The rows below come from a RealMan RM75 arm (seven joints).
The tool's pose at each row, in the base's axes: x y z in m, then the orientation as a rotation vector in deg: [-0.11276 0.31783 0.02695 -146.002 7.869 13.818]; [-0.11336 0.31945 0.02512 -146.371 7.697 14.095]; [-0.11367 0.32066 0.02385 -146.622 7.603 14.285]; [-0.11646 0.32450 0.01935 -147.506 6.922 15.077]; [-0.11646 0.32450 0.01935 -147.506 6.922 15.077]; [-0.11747 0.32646 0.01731 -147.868 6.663 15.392]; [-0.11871 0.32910 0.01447 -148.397 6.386 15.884]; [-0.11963 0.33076 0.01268 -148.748 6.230 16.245]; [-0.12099 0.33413 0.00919 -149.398 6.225 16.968]
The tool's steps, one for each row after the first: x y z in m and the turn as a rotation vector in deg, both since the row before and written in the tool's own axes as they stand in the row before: [-0.00029 -0.00028 0.00248 -0.401 -0.193 -0.049]; [-0.00010 -0.00029 0.00175 -0.273 -0.127 -0.016]; [-0.00197 -0.00045 0.00622 -0.987 -0.604 -0.280]; [0.00000 0.00000 0.00000 0.000 0.000 0.000]; [-0.00062 -0.00048 0.00290 -0.404 -0.235 -0.101]; [-0.00068 -0.00064 0.00396 -0.591 -0.344 -0.068]; [-0.00055 -0.00041 0.00252 -0.396 -0.246 -0.018]; [-0.00063 -0.00101 0.00490 -0.729 -0.437 0.180]
